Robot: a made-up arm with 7 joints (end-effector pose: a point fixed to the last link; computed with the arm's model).
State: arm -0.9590 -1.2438 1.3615 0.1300 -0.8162 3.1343 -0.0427
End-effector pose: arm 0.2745 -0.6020 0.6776 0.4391 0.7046 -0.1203 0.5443
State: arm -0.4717 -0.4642 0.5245 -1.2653 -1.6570 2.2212 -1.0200
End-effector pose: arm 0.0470 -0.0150 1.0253 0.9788 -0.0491 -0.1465 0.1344
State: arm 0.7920 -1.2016 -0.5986 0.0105 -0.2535 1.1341 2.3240
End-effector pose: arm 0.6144 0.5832 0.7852 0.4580 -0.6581 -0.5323 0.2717
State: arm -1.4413 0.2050 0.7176 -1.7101 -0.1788 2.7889 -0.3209
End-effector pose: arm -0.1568 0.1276 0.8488 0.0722 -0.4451 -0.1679 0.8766
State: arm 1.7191 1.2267 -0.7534 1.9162 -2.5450 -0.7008 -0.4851
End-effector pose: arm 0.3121 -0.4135 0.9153 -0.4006 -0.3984 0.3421 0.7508
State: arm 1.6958 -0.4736 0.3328 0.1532 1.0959 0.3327 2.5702
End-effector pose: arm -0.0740 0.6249 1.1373 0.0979 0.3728 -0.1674 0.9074
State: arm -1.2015 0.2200 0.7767 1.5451 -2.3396 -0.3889 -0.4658
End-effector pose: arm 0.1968 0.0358 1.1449 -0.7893 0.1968 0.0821 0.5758
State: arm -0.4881 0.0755 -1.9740 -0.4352 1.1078 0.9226 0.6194
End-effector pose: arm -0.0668 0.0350 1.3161 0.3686 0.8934 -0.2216 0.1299
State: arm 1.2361 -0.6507 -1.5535 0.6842 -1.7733 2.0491 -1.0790
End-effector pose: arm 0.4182 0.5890 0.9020 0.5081 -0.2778 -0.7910 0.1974
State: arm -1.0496 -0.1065 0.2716 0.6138 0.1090 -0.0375 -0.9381
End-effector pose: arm 0.1481 -0.3186 1.1983 -0.0766 -0.6642 0.2409 0.7036
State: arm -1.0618 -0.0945 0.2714 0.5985 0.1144 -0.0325 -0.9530
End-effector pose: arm 0.1369 -0.3099 1.2063 -0.0893 -0.6662 0.2508 0.6966
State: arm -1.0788 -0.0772 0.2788 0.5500 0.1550 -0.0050 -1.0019
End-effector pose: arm 0.1196 -0.2912 1.2235 -0.1090 -0.6780 0.2919 0.6658
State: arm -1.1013 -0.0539 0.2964 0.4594 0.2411 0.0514 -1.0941
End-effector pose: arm 0.0942 -0.2586 1.2503 -0.1402 -0.6942 0.3715 0.6003
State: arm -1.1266 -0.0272 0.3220 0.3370 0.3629 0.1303 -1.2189
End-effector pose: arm 0.0620 -0.2139 1.2799 -0.1845 -0.6993 0.4748 0.5015
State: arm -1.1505 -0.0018 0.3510 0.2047 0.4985 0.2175 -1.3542
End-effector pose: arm 0.0277 -0.1648 1.3043 -0.2353 -0.6835 0.5745 0.3839
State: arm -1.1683 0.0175 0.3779 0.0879 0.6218 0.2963 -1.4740
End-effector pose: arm -0.0018 -0.1225 1.3194 -0.2806 -0.6539 0.6479 0.2720
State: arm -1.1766 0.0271 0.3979 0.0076 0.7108 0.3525 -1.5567
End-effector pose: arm -0.0205 -0.0961 1.3264 -0.3091 -0.6279 0.6886 0.1900
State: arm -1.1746 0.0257 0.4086 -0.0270 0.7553 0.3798 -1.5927
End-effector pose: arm -0.0257 -0.0896 1.3283 -0.3171 -0.6188 0.7028 0.1500
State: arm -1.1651 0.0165 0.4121 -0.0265 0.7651 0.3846 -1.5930
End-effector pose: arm -0.0205 -0.0975 1.3275 -0.3096 -0.6253 0.7019 0.1432
